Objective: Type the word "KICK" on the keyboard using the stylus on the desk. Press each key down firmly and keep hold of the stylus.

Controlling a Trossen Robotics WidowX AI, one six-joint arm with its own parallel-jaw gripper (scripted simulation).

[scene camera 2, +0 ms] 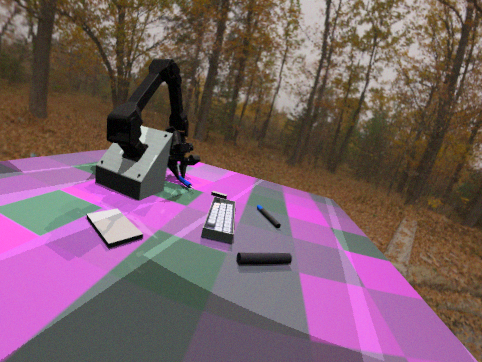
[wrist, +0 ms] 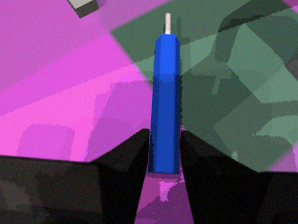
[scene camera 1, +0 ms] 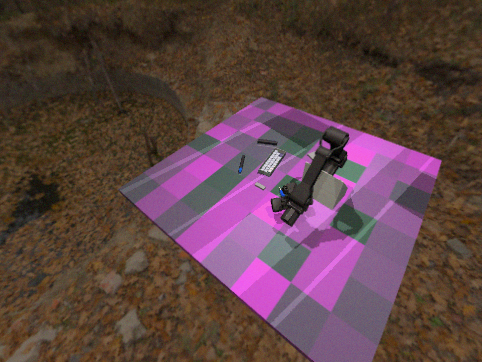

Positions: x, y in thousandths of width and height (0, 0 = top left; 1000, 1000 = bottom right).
Scene:
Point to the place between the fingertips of my gripper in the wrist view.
At 552, 609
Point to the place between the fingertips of my gripper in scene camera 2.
374, 496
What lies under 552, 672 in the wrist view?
A blue stylus.

